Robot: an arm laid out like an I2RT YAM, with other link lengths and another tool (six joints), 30 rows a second.
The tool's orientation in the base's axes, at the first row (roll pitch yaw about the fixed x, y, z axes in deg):
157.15, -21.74, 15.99
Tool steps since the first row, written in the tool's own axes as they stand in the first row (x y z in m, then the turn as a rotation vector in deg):
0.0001, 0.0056, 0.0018, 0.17, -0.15, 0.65
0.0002, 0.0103, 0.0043, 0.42, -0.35, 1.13
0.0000, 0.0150, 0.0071, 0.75, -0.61, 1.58
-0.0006, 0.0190, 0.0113, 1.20, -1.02, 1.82
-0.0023, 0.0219, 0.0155, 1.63, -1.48, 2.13
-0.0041, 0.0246, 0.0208, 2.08, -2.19, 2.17
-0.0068, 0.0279, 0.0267, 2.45, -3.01, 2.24
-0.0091, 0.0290, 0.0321, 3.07, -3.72, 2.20
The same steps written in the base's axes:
0.0015, -0.0057, 0.0005, 0.42, 0.00, -0.55
0.0032, -0.0107, 0.0001, 0.83, 0.12, -0.94
0.0048, -0.0159, -0.0007, 1.29, 0.32, -1.29
0.0066, -0.0209, -0.0030, 1.75, 0.74, -1.48
0.0072, -0.0252, -0.0062, 2.21, 1.19, -1.75
0.0082, -0.0296, -0.0104, 2.55, 1.95, -1.88
0.0088, -0.0350, -0.0153, 2.81, 2.79, -2.10
0.0092, -0.0381, -0.0204, 3.27, 3.61, -2.09

